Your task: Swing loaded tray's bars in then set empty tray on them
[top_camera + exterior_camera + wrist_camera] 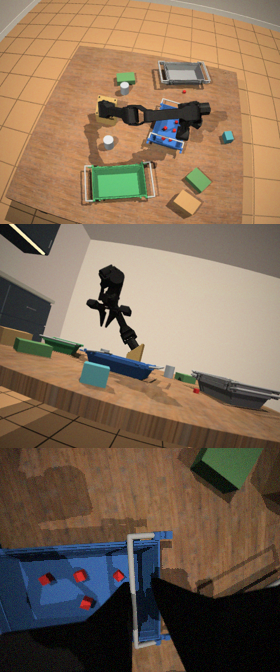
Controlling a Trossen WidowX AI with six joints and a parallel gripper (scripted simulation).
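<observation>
The green tray lies 320 mm to the right of my gripper tip, 230 mm behind it and 120 mm below it. Round my gripper tip: teal cube 290 mm ahead, 150 mm to the left, 140 mm below; tan box 320 mm to the right, 130 mm below, 130 mm ahead.
</observation>
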